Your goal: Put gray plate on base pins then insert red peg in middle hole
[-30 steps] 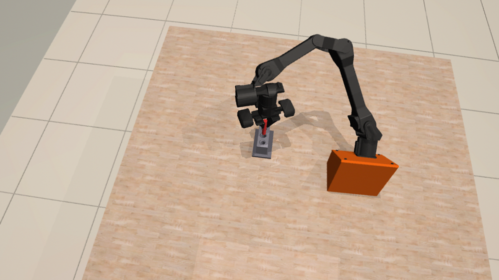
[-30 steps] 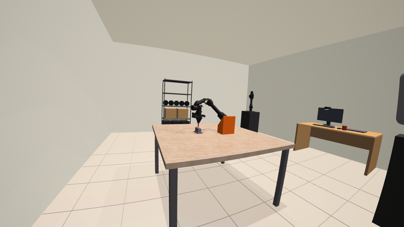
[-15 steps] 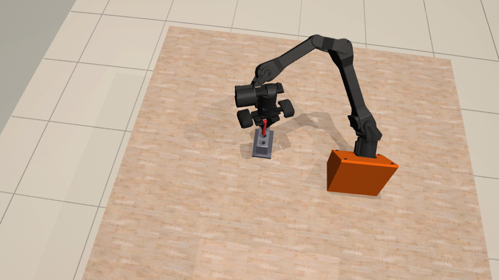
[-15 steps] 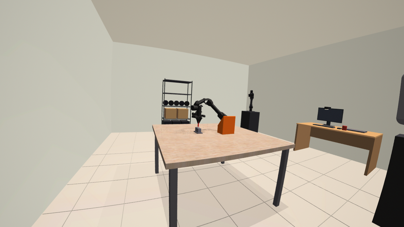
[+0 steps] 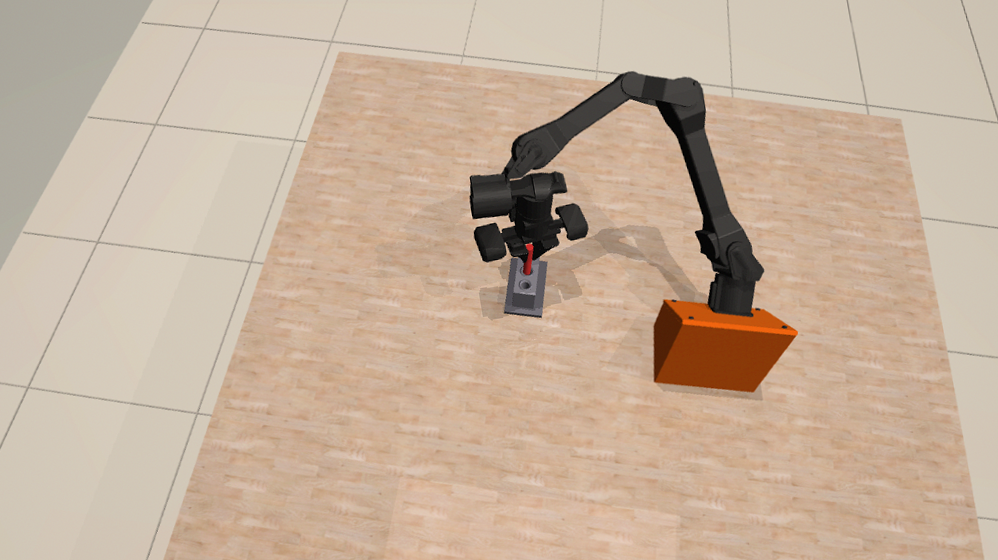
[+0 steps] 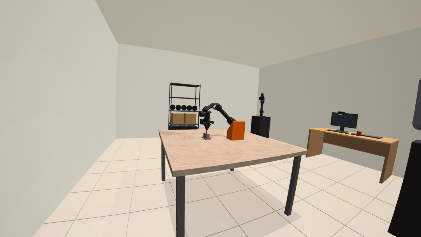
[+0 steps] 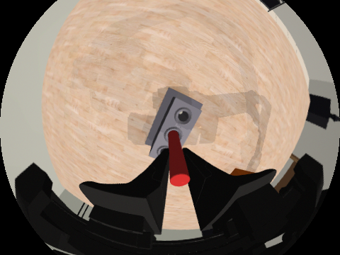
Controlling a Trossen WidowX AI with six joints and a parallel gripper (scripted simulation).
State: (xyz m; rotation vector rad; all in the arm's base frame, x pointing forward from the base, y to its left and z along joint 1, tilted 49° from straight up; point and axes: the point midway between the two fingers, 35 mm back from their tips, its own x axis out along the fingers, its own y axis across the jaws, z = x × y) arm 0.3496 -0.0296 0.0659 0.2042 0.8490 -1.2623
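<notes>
Right now the red peg is right at my gripper tip. Round my gripper tip: gray plate (50 mm below).
</notes>
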